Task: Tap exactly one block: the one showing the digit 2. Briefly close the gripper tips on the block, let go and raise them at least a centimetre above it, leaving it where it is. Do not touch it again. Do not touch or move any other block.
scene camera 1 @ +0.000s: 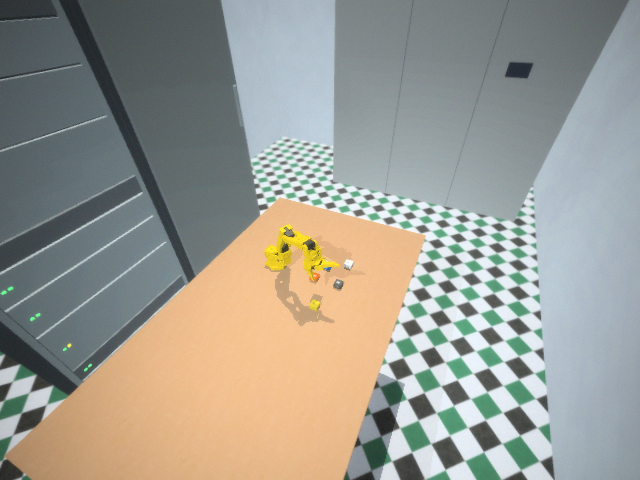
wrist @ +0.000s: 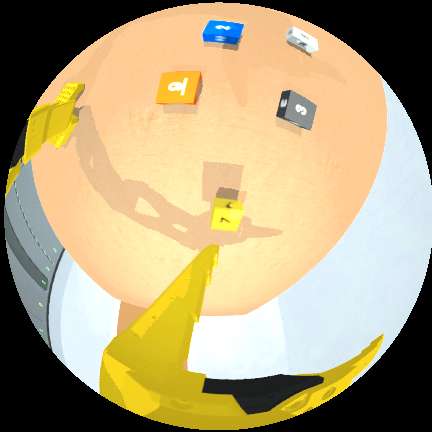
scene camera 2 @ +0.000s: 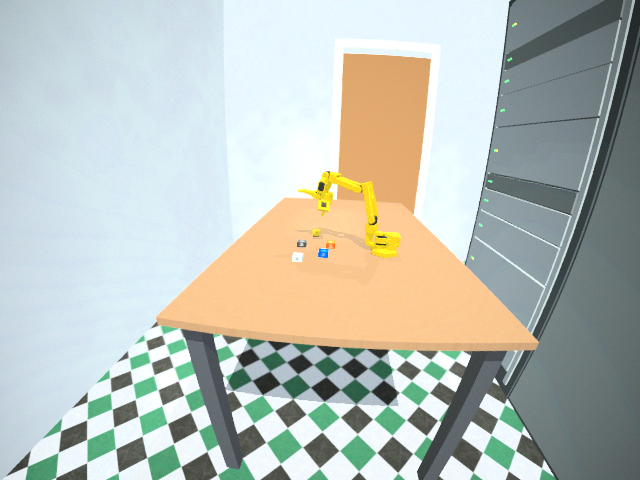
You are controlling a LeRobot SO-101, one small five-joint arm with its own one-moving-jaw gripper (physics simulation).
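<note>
The blue block [scene camera 1: 327, 268] [scene camera 2: 323, 253] [wrist: 222, 32] showing the digit 2 lies on the table. In the wrist view it is at the top, left of the white block; in scene camera 1 the jaws partly cover it. My gripper [scene camera 1: 325, 272] [scene camera 2: 310, 202] [wrist: 300, 290] is wide open and empty, raised well above the table and apart from the blue block. In scene camera 2 it shows above and behind the blocks. The wrist view shows its fixed jaw at centre left and its other jaw swung far out at the lower right.
An orange block [scene camera 1: 315, 276] [scene camera 2: 330, 244] [wrist: 177, 88] shows an underlined digit. A dark grey block [scene camera 1: 338, 284] [scene camera 2: 301, 243] [wrist: 298, 110] shows 3, and a yellow block [scene camera 1: 314, 305] [scene camera 2: 316, 233] [wrist: 226, 215] shows 7. A white block [scene camera 1: 348, 264] [scene camera 2: 297, 257] [wrist: 302, 40] lies near the blue one.
</note>
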